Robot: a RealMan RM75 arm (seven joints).
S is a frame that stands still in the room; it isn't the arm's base.
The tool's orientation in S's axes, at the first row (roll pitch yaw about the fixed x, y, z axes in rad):
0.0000, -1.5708, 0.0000
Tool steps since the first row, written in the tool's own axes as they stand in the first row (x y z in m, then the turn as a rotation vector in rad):
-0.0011, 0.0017, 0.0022, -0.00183, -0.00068, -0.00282
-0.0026, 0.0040, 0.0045, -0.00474, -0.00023, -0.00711
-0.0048, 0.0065, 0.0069, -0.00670, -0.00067, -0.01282
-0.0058, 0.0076, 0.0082, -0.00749, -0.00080, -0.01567
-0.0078, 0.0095, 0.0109, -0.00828, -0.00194, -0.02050
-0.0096, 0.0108, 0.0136, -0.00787, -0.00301, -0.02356
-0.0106, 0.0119, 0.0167, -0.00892, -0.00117, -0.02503
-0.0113, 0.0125, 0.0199, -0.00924, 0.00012, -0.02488
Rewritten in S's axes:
-0.0022, 0.0017, -0.0011, 0.00282, -0.00068, -0.00183
-0.0045, 0.0040, -0.0026, 0.00711, -0.00023, -0.00474
-0.0069, 0.0065, -0.0048, 0.01282, -0.00067, -0.00670
-0.0082, 0.0076, -0.0058, 0.01567, -0.00080, -0.00749
-0.0109, 0.0095, -0.0078, 0.02050, -0.00194, -0.00828
-0.0136, 0.0108, -0.0096, 0.02356, -0.00301, -0.00787
-0.0167, 0.0119, -0.0106, 0.02503, -0.00117, -0.00892
-0.0199, 0.0125, -0.0113, 0.02488, 0.00012, -0.00924

